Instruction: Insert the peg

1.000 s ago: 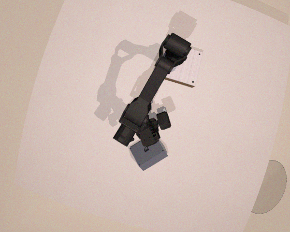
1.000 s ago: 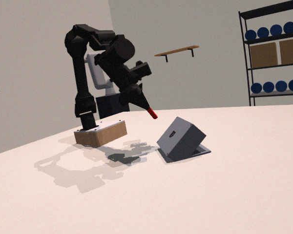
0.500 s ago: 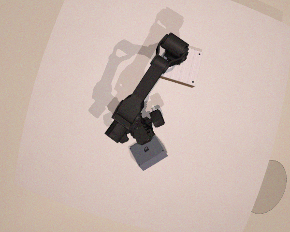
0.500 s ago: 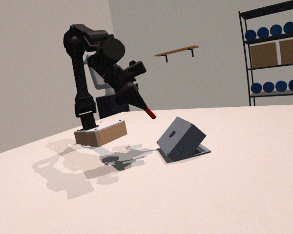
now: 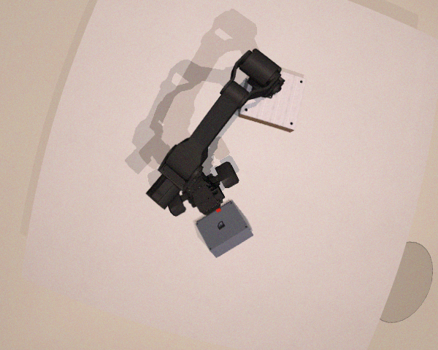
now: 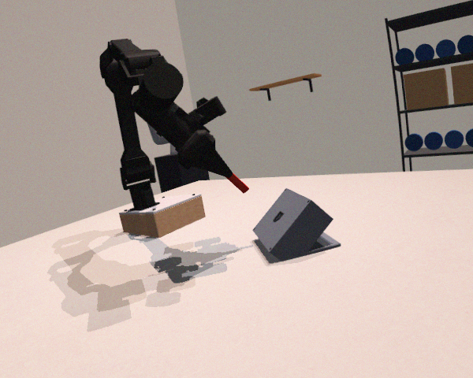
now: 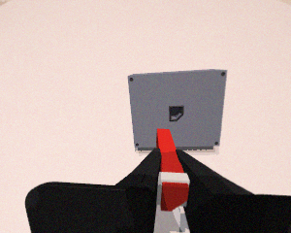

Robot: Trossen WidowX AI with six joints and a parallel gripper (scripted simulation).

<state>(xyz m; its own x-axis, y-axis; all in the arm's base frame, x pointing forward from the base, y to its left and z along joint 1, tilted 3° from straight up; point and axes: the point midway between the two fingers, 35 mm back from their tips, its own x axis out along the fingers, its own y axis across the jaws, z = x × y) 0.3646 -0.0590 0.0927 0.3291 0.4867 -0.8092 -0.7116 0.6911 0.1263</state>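
The sloped grey panel lies 7 cm ahead of my gripper tip, 5 cm to the left of it and 11 cm below it. From my gripper tip the other things lie so: red peg (1 cm behind, 1 cm to the right, 1 cm above).
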